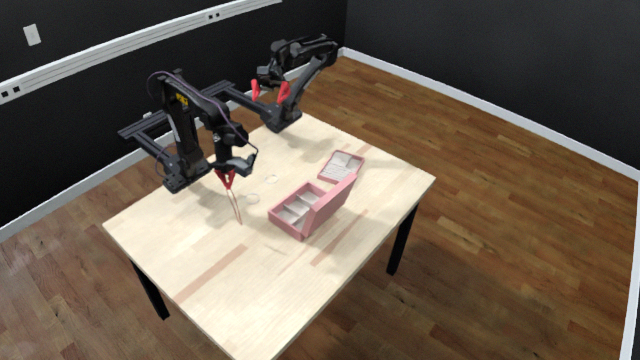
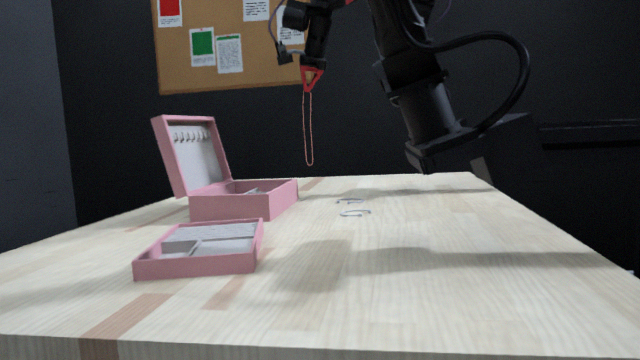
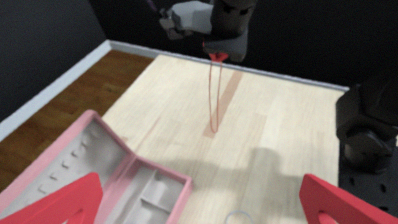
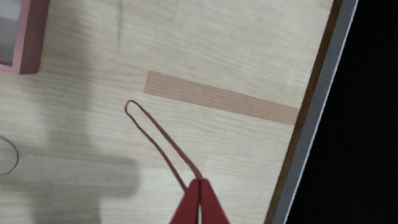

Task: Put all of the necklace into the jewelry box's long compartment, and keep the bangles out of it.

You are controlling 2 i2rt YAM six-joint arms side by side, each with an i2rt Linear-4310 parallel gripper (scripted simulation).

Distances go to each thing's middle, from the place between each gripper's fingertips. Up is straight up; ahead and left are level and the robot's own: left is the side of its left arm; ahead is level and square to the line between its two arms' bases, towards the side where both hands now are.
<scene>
I see the pink tray (image 1: 340,164) 20 mm ahead of my right hand (image 2: 306,91), 620 mm to the left of it and 280 mm below it.
The pink tray lies 44 cm below my left hand (image 1: 265,102), 32 cm to the left of it and 14 cm ahead of it.
</scene>
